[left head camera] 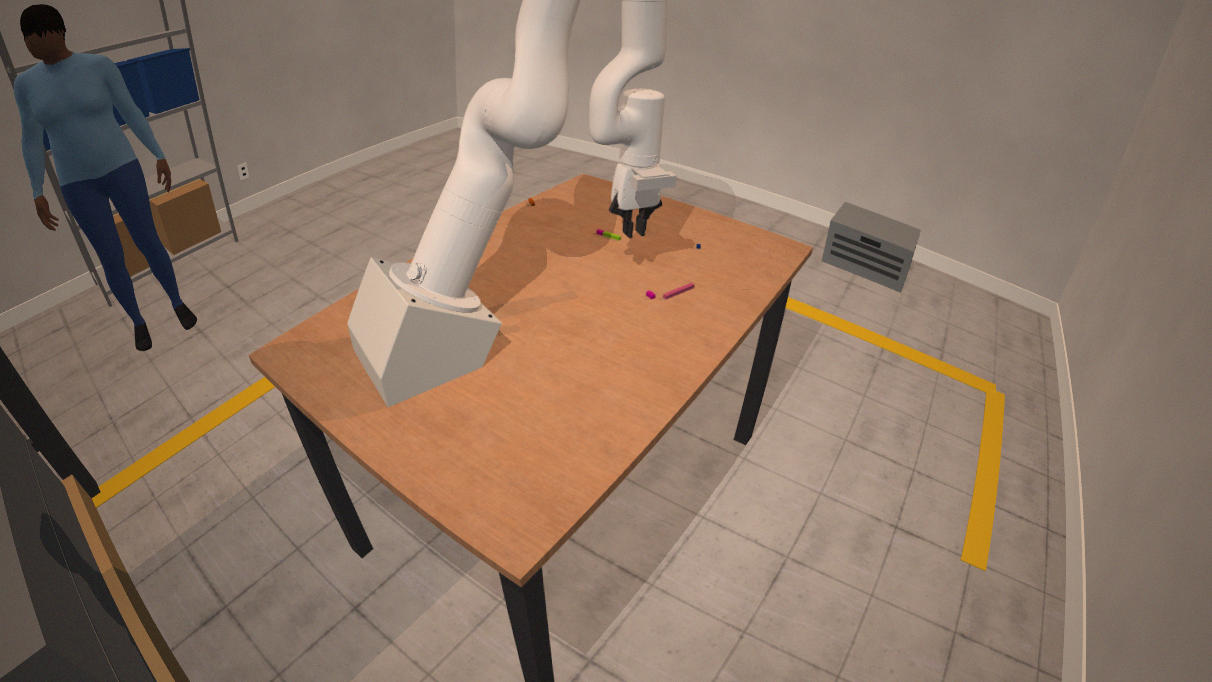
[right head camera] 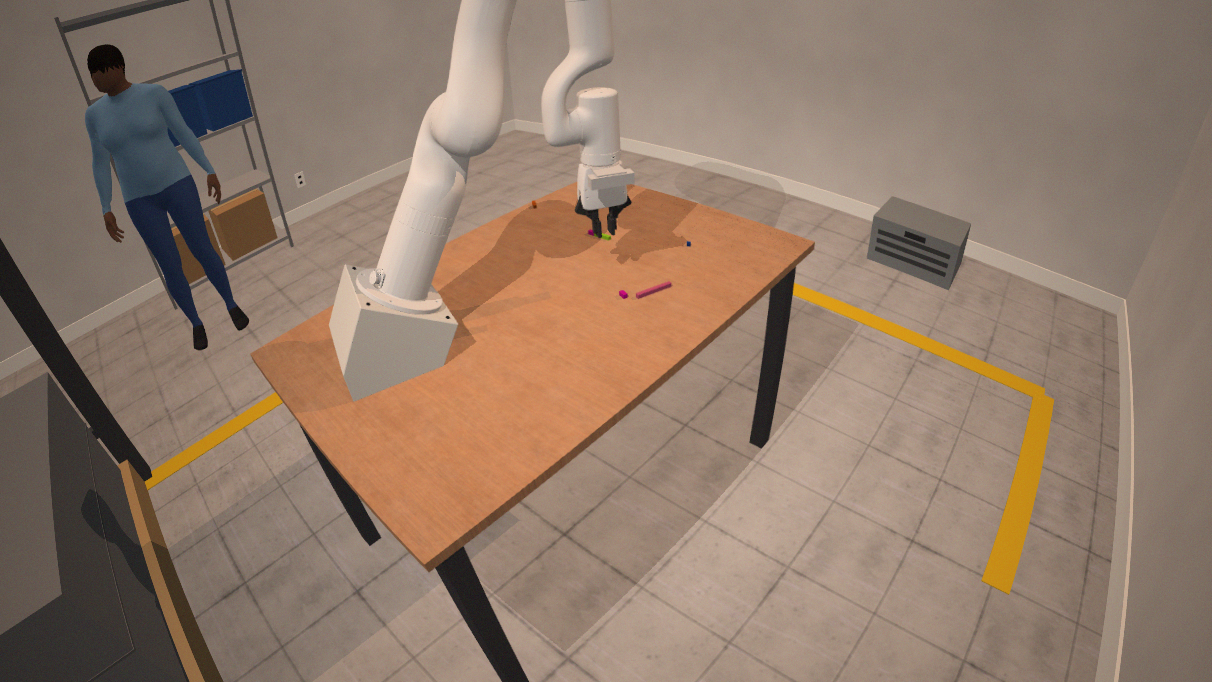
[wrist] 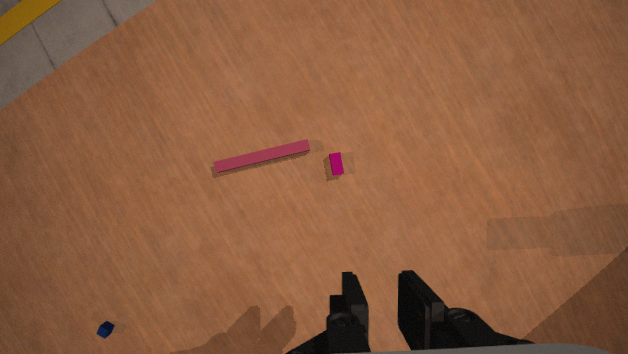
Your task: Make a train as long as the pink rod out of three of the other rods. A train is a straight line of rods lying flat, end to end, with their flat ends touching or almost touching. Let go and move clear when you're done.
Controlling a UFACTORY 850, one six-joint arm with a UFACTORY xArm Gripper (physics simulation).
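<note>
The pink rod (left head camera: 678, 290) (right head camera: 653, 290) (wrist: 262, 156) lies flat towards the table's right side. A short magenta rod (left head camera: 650, 295) (right head camera: 622, 294) (wrist: 336, 164) lies near its one end, apart from it and turned across it. A lime green rod (left head camera: 611, 235) (right head camera: 605, 237) lies flat, in line with a second short magenta rod (left head camera: 599, 231) (right head camera: 590, 232), their ends touching or nearly so; neither shows in the wrist view. My gripper (left head camera: 634, 234) (right head camera: 606, 233) (wrist: 376, 298) is partly open and empty, above the table beside the lime rod.
A small blue rod (left head camera: 698, 245) (right head camera: 689, 243) (wrist: 105, 329) lies near the table's far right side. A small orange rod (left head camera: 531, 201) (right head camera: 533, 203) lies near the far left edge. A person (left head camera: 97, 127) (right head camera: 144, 139) stands left, beyond the table (left head camera: 542, 475) (right head camera: 474, 475).
</note>
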